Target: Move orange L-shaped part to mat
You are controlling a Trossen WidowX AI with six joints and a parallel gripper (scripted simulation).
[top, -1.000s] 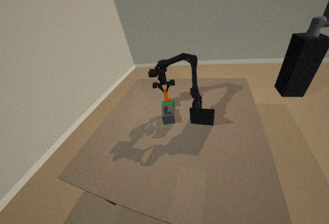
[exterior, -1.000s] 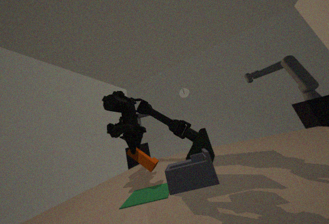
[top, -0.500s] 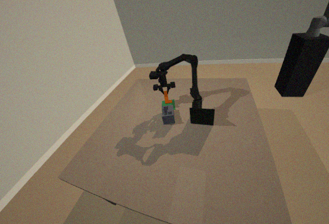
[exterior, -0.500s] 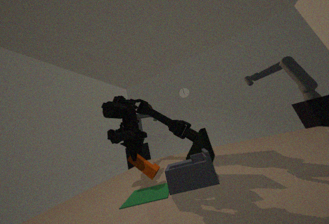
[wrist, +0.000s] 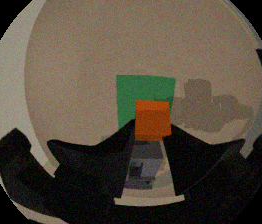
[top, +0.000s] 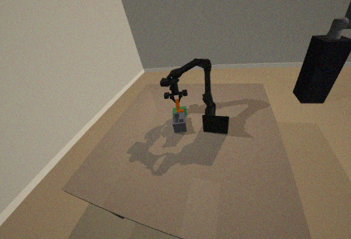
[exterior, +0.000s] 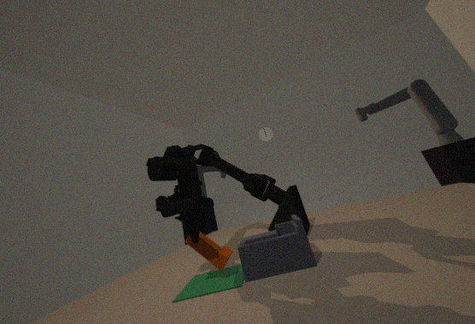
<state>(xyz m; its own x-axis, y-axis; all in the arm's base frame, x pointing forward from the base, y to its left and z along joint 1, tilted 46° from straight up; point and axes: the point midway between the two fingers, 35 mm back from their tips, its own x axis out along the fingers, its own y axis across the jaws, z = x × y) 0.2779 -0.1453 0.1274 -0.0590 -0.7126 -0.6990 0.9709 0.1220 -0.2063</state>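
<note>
My gripper tip is now 10 cm above the green mat, 2 cm to the right of it and 1 cm past it. From my gripper tip the other things lie so: orange L-shaped part: 3 cm to the left, 3 cm below, 2 cm behind.
</note>
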